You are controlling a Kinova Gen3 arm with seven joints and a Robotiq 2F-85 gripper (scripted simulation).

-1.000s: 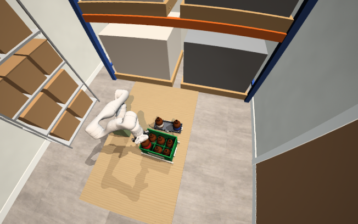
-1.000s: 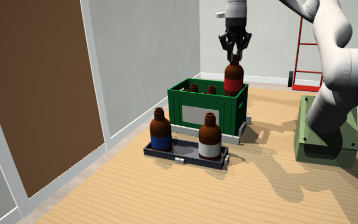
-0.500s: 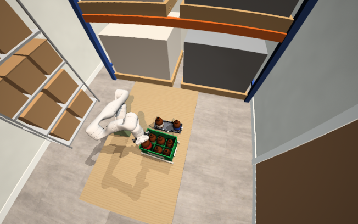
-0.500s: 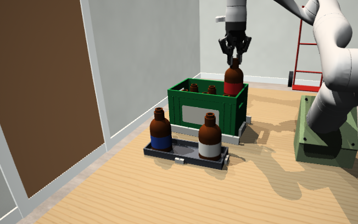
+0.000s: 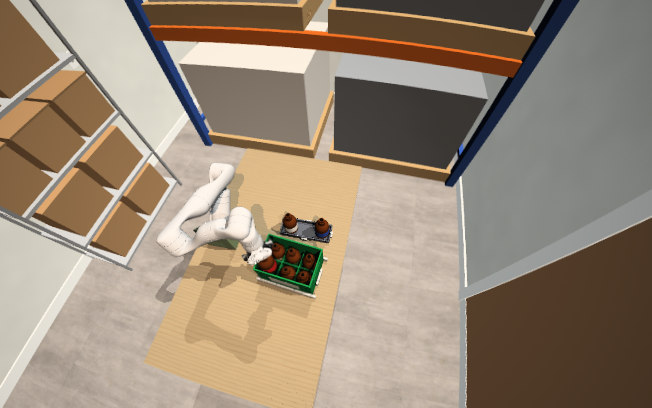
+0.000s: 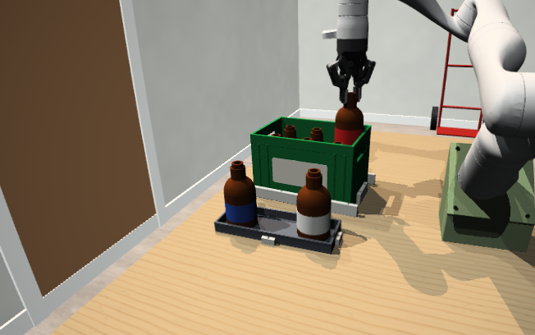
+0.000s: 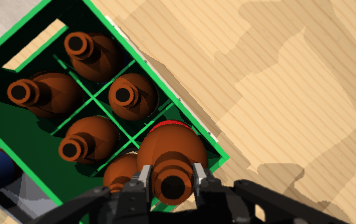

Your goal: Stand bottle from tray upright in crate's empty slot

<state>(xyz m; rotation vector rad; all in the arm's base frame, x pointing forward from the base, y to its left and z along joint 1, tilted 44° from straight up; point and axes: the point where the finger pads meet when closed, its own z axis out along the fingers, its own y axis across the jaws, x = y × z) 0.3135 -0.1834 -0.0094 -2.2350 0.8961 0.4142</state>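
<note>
The green crate lies 180 mm below my hand, 90 mm ahead of it and 40 mm to the left of it. From my hand the other things lie so: dark tray (270 mm to the left, 250 mm below, 110 mm ahead).
</note>
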